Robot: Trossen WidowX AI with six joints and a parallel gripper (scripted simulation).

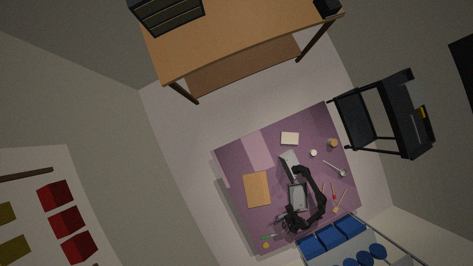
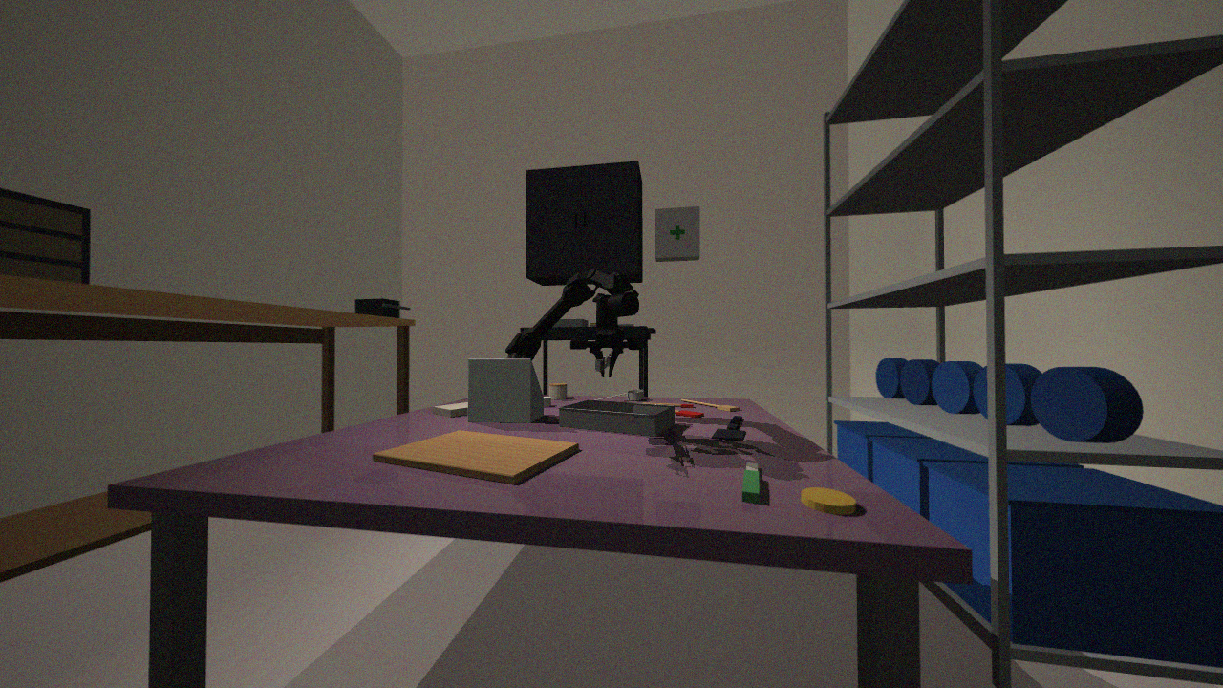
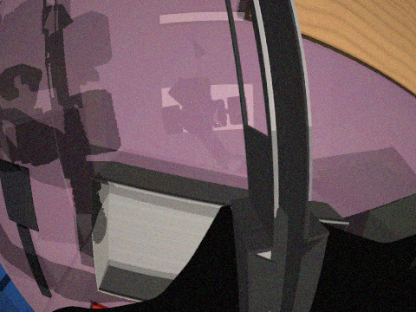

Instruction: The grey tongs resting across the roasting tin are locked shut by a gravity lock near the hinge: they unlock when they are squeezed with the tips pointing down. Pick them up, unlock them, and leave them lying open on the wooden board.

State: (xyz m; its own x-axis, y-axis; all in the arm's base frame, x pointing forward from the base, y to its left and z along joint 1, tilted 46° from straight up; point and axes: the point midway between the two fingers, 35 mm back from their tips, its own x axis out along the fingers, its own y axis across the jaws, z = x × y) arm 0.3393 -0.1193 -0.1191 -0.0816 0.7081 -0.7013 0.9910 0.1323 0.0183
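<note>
My gripper tip is 240 mm past the wooden board, 210 mm to the left of it and 150 mm above it. From my gripper tip the other things lie so: red spatula: 390 mm to the left, 160 mm ahead, 150 mm below; then black spatula: 340 mm ahead, 150 mm to the left, 150 mm below; then yellow lock piece: 80 mm to the right, 40 mm above, 10 mm ahead.
</note>
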